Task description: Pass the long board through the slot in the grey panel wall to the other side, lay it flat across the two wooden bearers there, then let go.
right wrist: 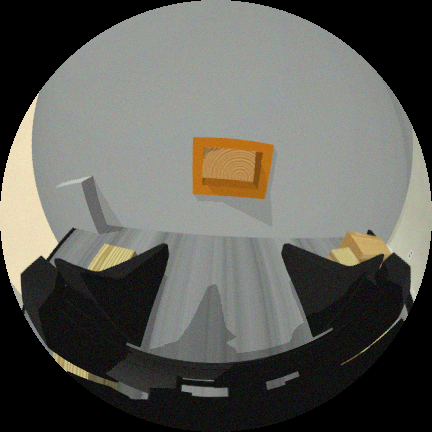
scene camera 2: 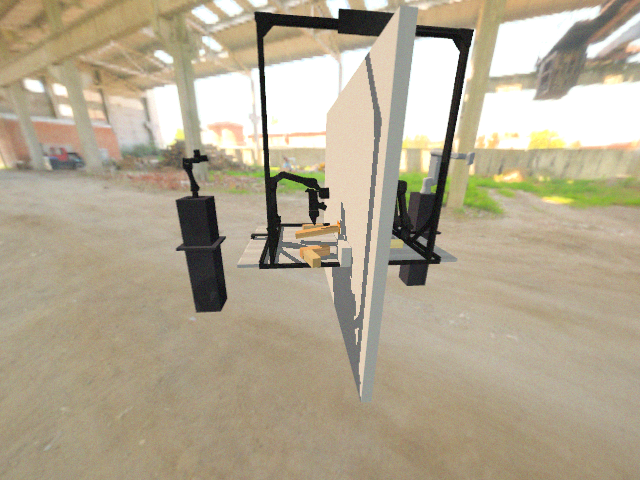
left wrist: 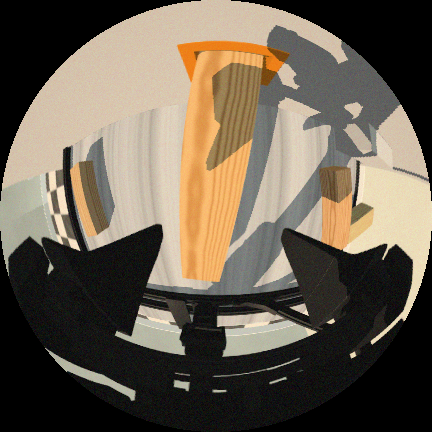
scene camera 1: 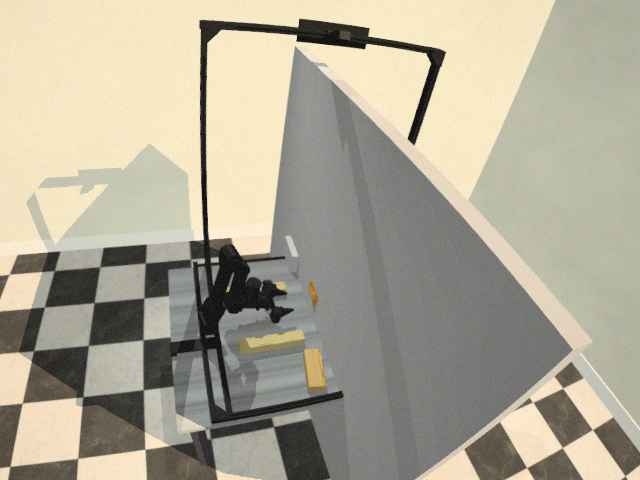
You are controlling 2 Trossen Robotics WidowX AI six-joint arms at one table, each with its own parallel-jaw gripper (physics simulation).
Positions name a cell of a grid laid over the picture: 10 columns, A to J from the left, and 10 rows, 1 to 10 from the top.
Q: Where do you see a grey panel wall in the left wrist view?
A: D2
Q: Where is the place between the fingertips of the right gripper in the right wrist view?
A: At F6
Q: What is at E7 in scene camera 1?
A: The right gripper.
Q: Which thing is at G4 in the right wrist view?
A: An orange-framed slot.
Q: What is the left gripper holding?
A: Nothing.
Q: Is the left gripper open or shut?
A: Open.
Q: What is the right gripper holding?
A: Nothing.
